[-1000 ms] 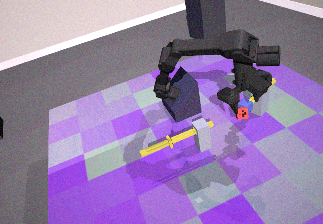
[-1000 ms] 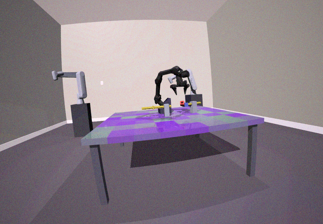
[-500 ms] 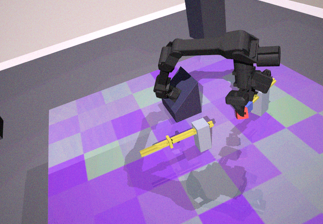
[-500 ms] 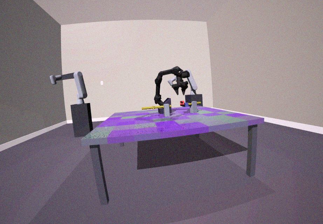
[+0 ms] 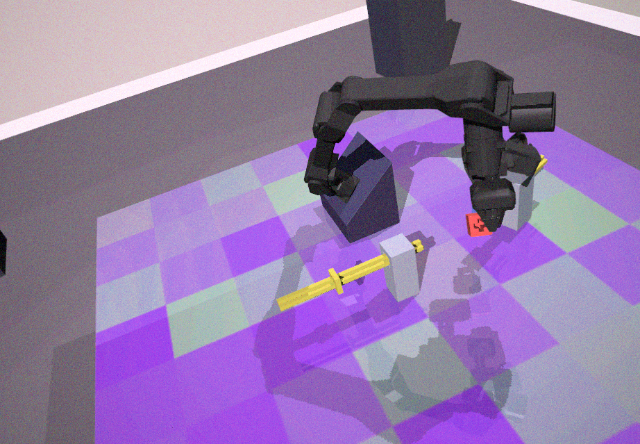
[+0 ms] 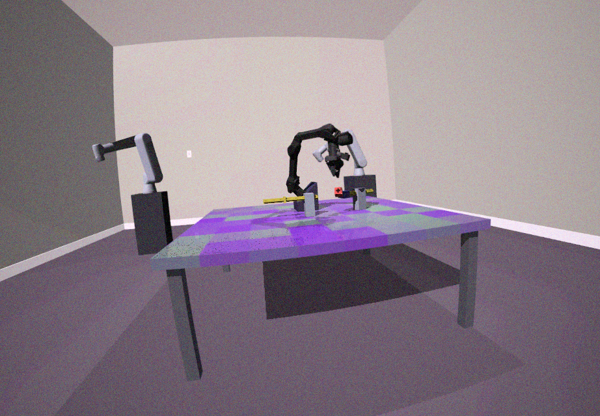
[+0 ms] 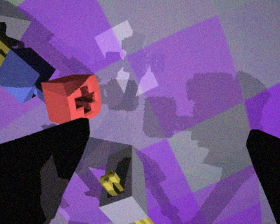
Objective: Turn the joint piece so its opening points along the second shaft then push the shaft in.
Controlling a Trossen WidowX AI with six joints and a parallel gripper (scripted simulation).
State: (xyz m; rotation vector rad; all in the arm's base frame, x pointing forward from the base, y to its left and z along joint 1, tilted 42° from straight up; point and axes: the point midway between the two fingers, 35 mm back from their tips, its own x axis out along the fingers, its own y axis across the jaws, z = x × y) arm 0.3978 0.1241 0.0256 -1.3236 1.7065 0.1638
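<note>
Right now the red square joint piece is 7 cm behind my gripper tip, 4 cm to the left of it and 9 cm below it.
</note>
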